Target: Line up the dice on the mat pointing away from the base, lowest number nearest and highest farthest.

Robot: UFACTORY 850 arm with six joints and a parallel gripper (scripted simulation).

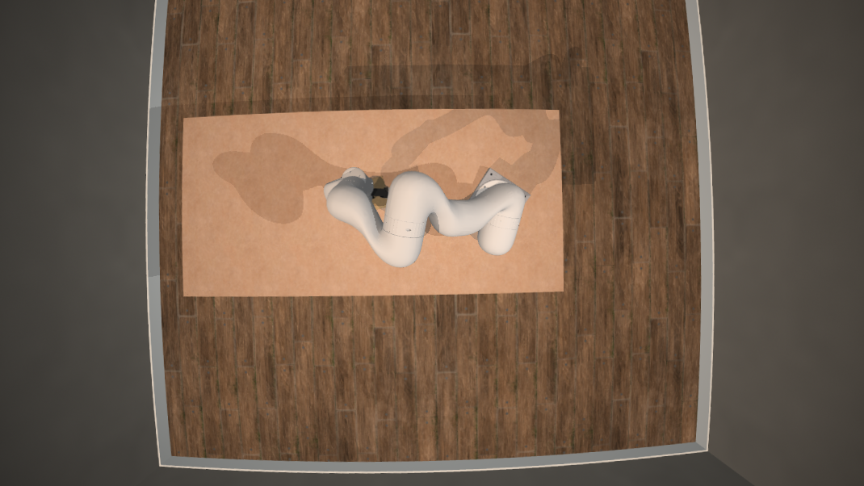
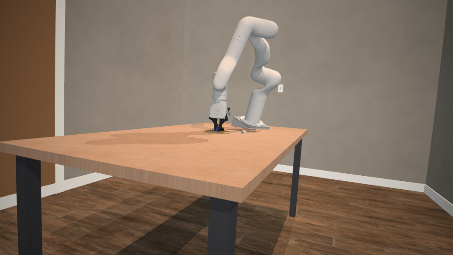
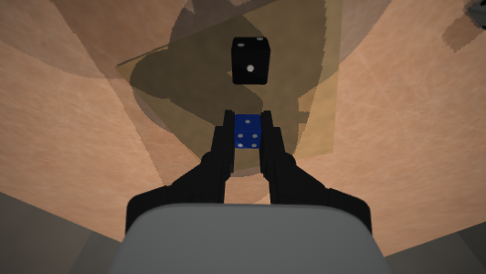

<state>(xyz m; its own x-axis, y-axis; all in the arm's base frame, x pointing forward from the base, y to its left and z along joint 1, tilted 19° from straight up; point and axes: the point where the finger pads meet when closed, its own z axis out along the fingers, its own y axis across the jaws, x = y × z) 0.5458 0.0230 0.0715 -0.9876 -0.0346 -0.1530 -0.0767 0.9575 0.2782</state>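
Now: the blue die 10 mm below my hand. The rest, counted from my hand: black die: 50 mm behind, 20 mm below; then white die: 120 mm to the left, 90 mm behind, 20 mm below; then mat: 30 mm below.
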